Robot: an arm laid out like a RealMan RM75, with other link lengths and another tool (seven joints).
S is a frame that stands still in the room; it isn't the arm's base.
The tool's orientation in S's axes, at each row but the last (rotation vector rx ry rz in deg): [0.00 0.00 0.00]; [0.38 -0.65 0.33]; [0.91 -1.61 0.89]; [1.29 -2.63 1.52]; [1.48 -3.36 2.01]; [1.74 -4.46 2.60]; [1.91 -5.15 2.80]
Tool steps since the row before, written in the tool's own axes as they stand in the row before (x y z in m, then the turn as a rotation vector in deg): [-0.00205 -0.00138 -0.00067 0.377 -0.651 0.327]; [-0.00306 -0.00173 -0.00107 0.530 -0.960 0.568]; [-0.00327 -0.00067 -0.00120 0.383 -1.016 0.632]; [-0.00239 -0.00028 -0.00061 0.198 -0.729 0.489]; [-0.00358 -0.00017 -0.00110 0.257 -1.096 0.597]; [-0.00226 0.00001 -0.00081 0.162 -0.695 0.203]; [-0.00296 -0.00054 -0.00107 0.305 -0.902 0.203]
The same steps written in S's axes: [-0.00205 -0.00138 -0.00067 0.377 -0.651 0.327]; [-0.00304 -0.00174 -0.00112 0.529 -0.961 0.568]; [-0.00322 -0.00070 -0.00130 0.381 -1.020 0.627]; [-0.00235 -0.00033 -0.00073 0.195 -0.735 0.482]; [-0.00350 -0.00026 -0.00131 0.261 -1.102 0.584]; [-0.00219 -0.00006 -0.00098 0.178 -0.693 0.195]; [-0.00282 -0.00064 -0.00135 0.331 -0.893 0.202]
